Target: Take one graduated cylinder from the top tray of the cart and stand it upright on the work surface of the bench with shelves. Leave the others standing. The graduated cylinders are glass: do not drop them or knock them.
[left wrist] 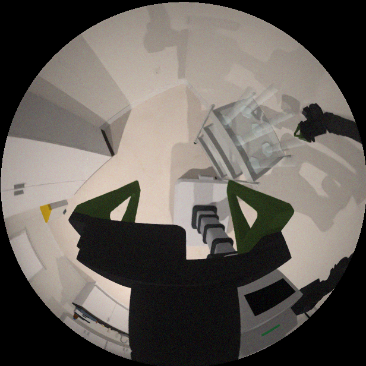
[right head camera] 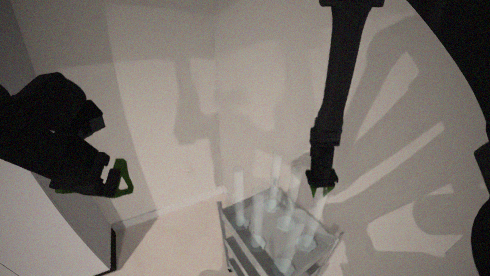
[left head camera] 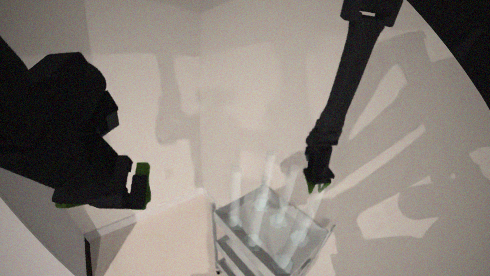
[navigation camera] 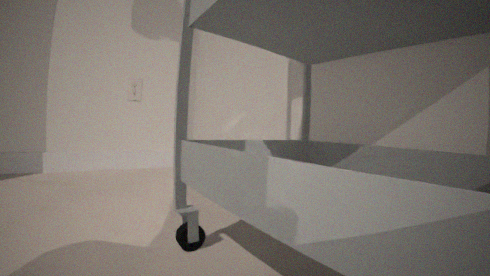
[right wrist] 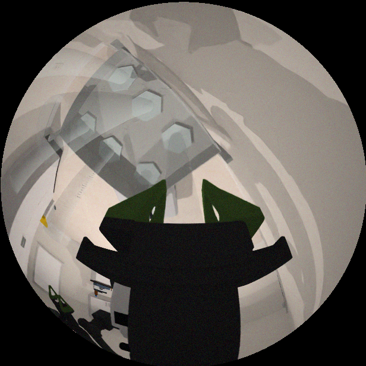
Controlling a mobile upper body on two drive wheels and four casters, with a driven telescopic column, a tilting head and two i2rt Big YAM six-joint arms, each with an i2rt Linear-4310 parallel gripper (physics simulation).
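Places are measured from the left arm's base along level axes (x left, y back, z up), in millimetres.
Pixels of known places: left gripper, between the fingertips: [right head camera: 113, 188] [left head camera: 124, 197]; right gripper, between the fingertips: [right head camera: 318, 196] [left head camera: 314, 192].
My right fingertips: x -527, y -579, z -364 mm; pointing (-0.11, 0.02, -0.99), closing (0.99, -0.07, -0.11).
Ahead of a thing's pixels: the offset from my right fingertips to its top centre. "spot": to the spot under its first point.
Several clear glass graduated cylinders with hexagonal bases stand upright on the top tray [left head camera: 320, 230] [right wrist: 196, 150] of the grey cart; one cylinder {dx +296, dy -88, dz +58 mm} [left head camera: 236, 192] [right head camera: 239, 192] stands at its left corner. My right gripper [left head camera: 319, 188] [right head camera: 322, 191] [right wrist: 183, 184] is shut on the upper part of the graduated cylinder {dx +1, dy +30, dz +61 mm} [left head camera: 310, 209] [right head camera: 318, 205] at the tray's right side. Its base appears to rest on the tray. The clear glass is hard to see between the fingertips in the right wrist view. My left gripper [left wrist: 183, 185] is open and empty, away to the left of the cart.
Neighbouring cylinders stand close to the one in the right gripper. Walls meet behind the cart. A white surface [right head camera: 40, 220] lies at the lower left. A bench-like unit with small items [left wrist: 100, 320] shows far off. The cart's caster {spot: dx +372, dy -104, dz -906 mm} [navigation camera: 190, 236] and lower tray [navigation camera: 340, 192] show in the navigation view.
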